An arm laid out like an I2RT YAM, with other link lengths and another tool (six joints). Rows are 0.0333 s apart.
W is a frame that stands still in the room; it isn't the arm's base.
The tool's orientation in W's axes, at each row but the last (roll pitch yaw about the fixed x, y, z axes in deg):
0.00, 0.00, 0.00
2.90, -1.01, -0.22
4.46, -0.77, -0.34
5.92, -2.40, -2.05
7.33, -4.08, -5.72
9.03, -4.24, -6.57
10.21, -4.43, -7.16
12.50, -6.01, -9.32
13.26, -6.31, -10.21
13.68, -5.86, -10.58
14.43, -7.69, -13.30
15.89, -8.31, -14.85
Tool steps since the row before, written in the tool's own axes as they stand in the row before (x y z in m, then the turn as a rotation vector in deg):
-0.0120, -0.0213, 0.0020, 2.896, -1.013, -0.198
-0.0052, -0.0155, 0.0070, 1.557, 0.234, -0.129
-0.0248, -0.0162, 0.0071, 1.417, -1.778, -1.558
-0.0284, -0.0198, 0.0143, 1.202, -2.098, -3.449
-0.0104, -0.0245, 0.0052, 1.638, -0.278, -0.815
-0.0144, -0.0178, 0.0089, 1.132, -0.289, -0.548
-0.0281, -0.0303, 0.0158, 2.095, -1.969, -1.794
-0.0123, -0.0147, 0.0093, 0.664, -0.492, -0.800
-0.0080, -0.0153, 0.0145, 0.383, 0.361, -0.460
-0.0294, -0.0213, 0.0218, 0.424, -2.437, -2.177
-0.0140, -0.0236, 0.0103, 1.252, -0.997, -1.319
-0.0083, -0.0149, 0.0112, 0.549, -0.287, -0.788
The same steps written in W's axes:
-0.0120, -0.0213, 0.0020, 2.896, -1.013, -0.198
-0.0054, -0.0158, 0.0061, 1.560, 0.234, -0.090
-0.0250, -0.0166, 0.0055, 1.430, -1.660, -1.672
-0.0296, -0.0201, 0.0110, 1.291, -1.778, -3.593
-0.0130, -0.0238, 0.0013, 1.668, -0.340, -0.725
-0.0169, -0.0172, 0.0049, 1.142, -0.332, -0.501
-0.0326, -0.0288, 0.0080, 2.033, -1.888, -1.946
-0.0153, -0.0141, 0.0046, 0.694, -0.425, -0.813
-0.0122, -0.0163, 0.0097, 0.495, 0.375, -0.321
-0.0351, -0.0197, 0.0131, 0.345, -1.949, -2.634
-0.0199, -0.0214, 0.0022, 1.260, -0.952, -1.345
-0.0133, -0.0145, 0.0054, 0.626, -0.228, -0.748

